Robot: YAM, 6 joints.
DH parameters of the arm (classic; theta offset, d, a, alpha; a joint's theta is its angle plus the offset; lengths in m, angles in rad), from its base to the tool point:
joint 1: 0 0.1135 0.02 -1.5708
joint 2: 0 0 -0.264 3.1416
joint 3: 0.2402 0 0.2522 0
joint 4: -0.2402 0 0.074 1.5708
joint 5: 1.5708 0 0 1.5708
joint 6: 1.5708 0.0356 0 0
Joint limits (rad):
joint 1: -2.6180..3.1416
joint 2: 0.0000..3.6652
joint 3: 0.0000..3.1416
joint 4: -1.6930..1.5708
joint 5: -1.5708..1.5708
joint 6: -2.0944..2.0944
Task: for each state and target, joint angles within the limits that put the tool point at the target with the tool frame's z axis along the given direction. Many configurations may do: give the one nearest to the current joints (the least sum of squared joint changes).
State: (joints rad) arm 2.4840 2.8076 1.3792 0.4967 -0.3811 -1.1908
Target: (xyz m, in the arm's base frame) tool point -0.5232 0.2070 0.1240 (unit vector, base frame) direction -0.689 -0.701 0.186
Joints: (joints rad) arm 2.7062 2.7805 2.0181 1.2769 -1.1833 -1.1908
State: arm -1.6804 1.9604 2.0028 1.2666 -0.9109 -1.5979
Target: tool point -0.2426 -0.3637 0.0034 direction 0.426 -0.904 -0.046
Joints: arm -2.2316 2.6196 1.2055 1.3128 -1.0992 -1.5979
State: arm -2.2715 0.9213 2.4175 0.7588 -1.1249 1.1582
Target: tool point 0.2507 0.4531 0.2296 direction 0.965 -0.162 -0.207
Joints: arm -2.0114 0.0895 2.3763 1.5179 -1.2279 1.1582
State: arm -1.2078 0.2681 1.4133 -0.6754 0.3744 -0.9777
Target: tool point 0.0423 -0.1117 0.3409 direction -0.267 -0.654 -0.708
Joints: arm -1.0408 0.8335 1.0912 -1.2833 0.5955 -0.9777
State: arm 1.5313 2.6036 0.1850 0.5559 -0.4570 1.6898
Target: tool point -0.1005 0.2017 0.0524 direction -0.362 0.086 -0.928
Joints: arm 1.9862 1.7567 0.4913 -0.0678 -0.3011 1.6898
